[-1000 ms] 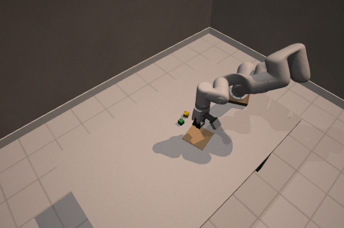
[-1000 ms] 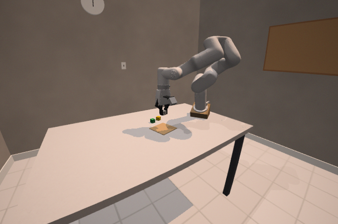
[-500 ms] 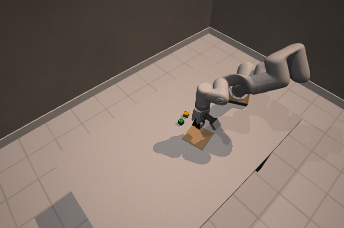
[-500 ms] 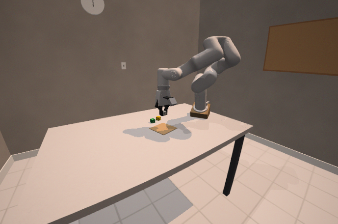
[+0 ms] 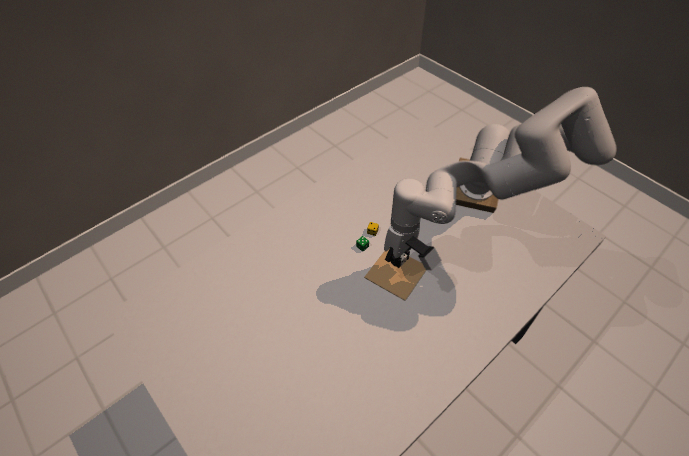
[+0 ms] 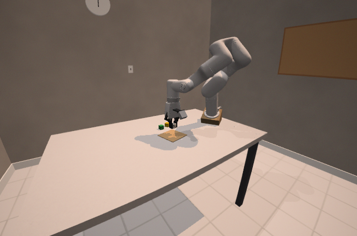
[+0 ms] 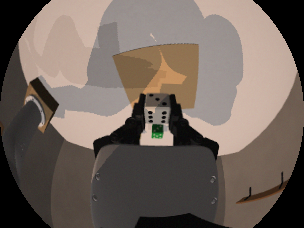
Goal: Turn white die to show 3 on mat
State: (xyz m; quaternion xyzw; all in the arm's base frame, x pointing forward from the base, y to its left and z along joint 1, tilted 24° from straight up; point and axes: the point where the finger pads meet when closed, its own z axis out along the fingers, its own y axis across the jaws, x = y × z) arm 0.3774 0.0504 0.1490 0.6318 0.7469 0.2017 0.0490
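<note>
The mat lies 7 cm below my hand and 1 cm ahead of it. From my hand the other things lie so: yellow die: 17 cm to the right, 6 cm below, 3 cm behind; green die: 14 cm to the right, 6 cm below, 3 cm ahead; white die: 1 cm below.
</note>
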